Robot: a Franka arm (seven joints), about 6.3 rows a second.
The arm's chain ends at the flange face. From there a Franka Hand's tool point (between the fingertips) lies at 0.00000 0.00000 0.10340 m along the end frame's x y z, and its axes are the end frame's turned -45 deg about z.
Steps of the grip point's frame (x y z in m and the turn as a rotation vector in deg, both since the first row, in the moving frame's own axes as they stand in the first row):
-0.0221, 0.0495, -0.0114, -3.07, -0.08, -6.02
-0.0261, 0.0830, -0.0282, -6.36, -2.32, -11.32
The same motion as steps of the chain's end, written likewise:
0.0154, 0.0468, -0.0113, -2.23, 2.11, -6.02
0.0340, 0.0667, -0.0275, -6.14, 2.86, -11.32

